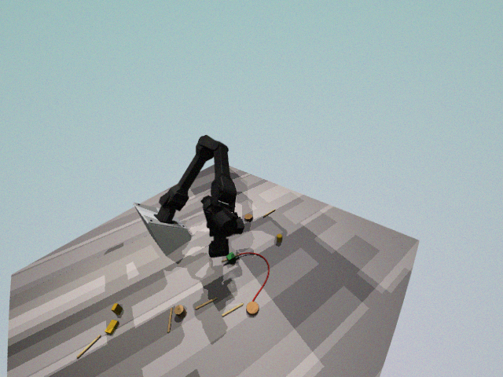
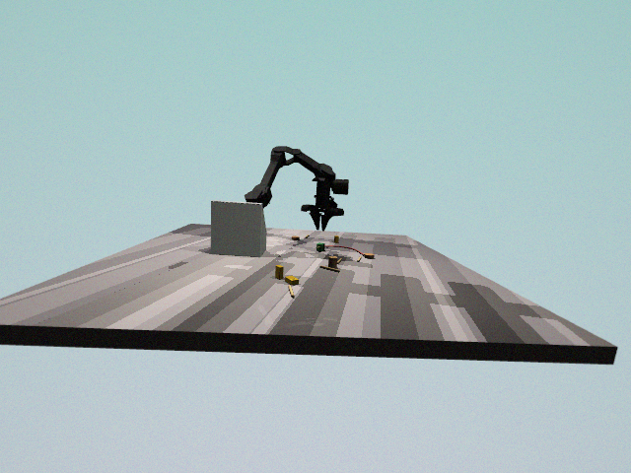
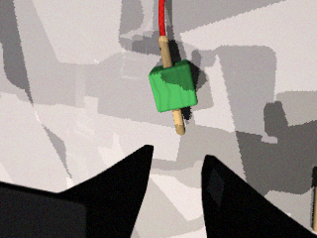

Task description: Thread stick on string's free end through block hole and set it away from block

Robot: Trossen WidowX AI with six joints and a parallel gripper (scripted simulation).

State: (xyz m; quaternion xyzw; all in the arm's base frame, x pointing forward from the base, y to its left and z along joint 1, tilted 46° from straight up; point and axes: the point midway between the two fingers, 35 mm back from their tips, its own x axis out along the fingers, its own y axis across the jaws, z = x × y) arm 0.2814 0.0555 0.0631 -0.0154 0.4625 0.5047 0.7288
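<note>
My gripper tip is now 80 mm above the green cube, 20 mm to the right of it and 10 mm short of it. Round my gripper tip: yellow cylinder 220 mm to the left, 100 mm ahead, 70 mm below; then thin wooden stick 80 mm below, 30 mm to the left, 10 mm ahead; then wooden cylinder 240 mm to the right, 70 mm below, 30 mm ahead.
</note>
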